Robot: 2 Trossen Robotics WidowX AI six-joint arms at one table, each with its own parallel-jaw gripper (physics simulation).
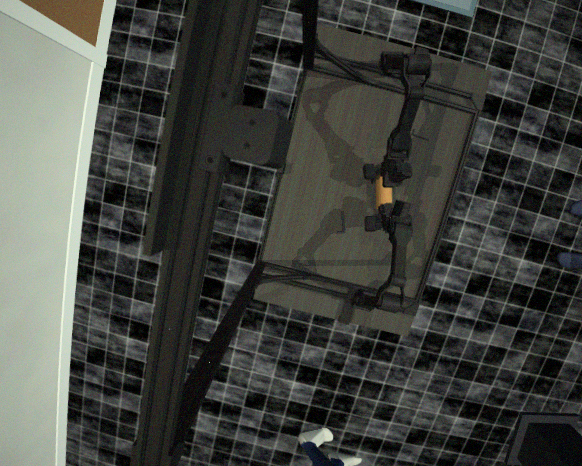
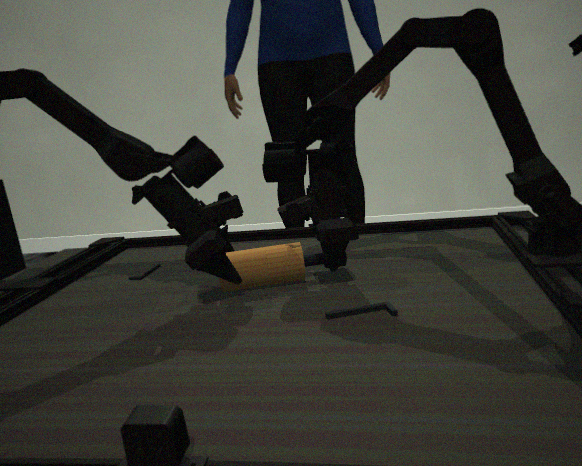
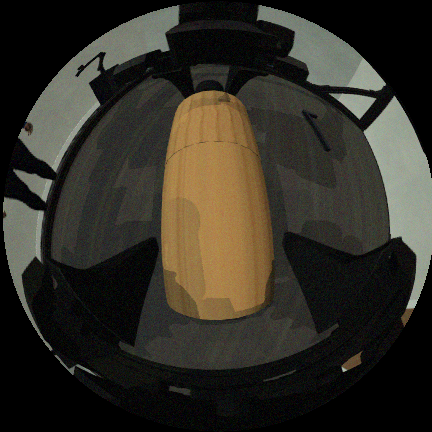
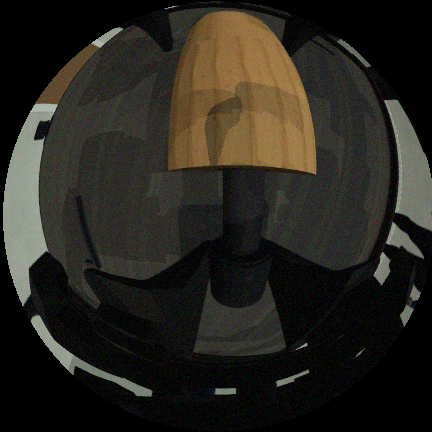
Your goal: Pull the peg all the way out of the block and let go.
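Where they show: left gripper, fingertip midpoint: (image 1: 382,182) (image 2: 240,274) (image 3: 220,241); right gripper, fingertip midpoint: (image 1: 383,219) (image 2: 331,267) (image 4: 236,245); left arm's base, origin of the base link: (image 1: 387,67); right arm's base, origin of the base link: (image 1: 359,296) (image 2: 555,254) (image 4: 181,358).
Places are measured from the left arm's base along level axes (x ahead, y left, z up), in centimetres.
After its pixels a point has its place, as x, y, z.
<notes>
An orange wooden block (image 1: 382,193) @(51.1, -4.4, 4.5) (image 2: 266,265) @(51.3, -6.1, 2.6) (image 3: 215,209) @(47.9, -2.9, 4.7) (image 4: 241,96) lies on its side on the dark table (image 1: 331,148) @(31.3, -23.9, -1.9) (image 2: 289,393) @(50.9, -37.6, -1.9). A dark peg (image 2: 312,260) @(59.4, -4.0, 1.6) (image 4: 243,201) @(59.1, -3.1, 2.3) sticks out of one end of it, still partly inside. My right gripper (image 1: 387,209) @(62.8, -3.0, -0.6) (image 2: 333,259) @(62.8, -3.0, -0.6) (image 4: 236,245) @(62.8, -3.0, -0.6) is shut on the peg's outer end. My left gripper (image 1: 385,181) @(46.8, -3.3, 0.7) (image 2: 212,261) (image 3: 220,241) @(46.8, -3.3, 0.7) is open, with its fingers standing on either side of the block's other end, apart from it.
A small dark L-shaped bar (image 2: 360,310) @(63.3, -20.6, -1.4) (image 3: 316,130) @(62.1, -19.9, -1.4) lies on the table near the block. A dark box (image 2: 155,432) @(38.8, -47.0, 2.7) stands at the front left edge. A person in blue (image 2: 303,28) stands behind the table. A raised frame (image 2: 428,226) @(88.1, 16.1, -1.2) rims the table.
</notes>
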